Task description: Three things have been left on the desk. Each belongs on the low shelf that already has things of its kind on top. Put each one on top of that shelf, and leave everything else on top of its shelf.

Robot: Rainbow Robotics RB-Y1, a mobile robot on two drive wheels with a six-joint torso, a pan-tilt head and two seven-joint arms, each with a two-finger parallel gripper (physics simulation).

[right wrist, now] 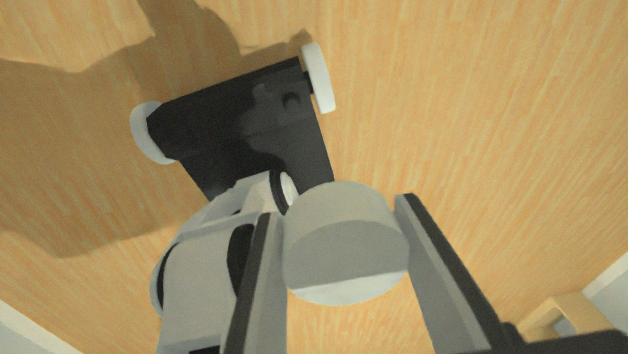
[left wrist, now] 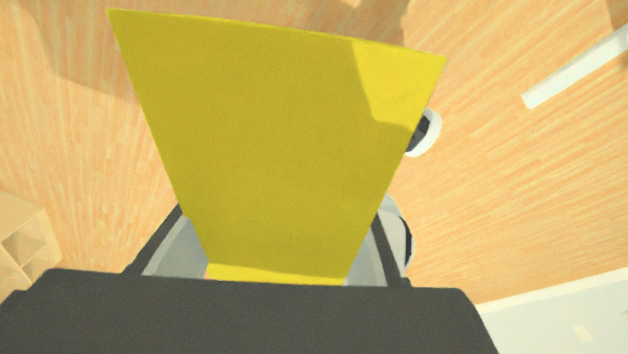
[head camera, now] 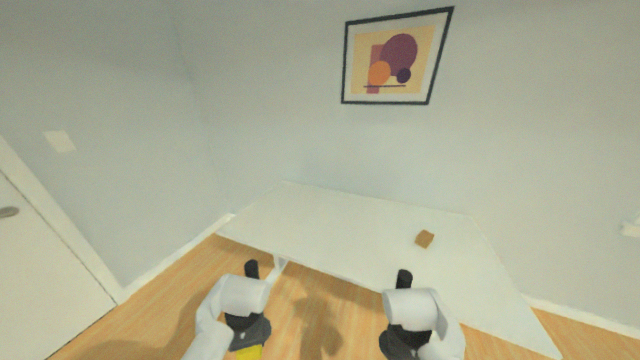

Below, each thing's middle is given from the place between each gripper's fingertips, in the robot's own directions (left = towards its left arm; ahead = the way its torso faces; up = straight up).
Right now my right hand is 1040 mm short of the framed picture (head camera: 390,60), 100 mm to the left of it and 870 mm below it.
Right now my left hand is 1040 mm short of the framed picture, 870 mm below it and 540 mm to the left of it.
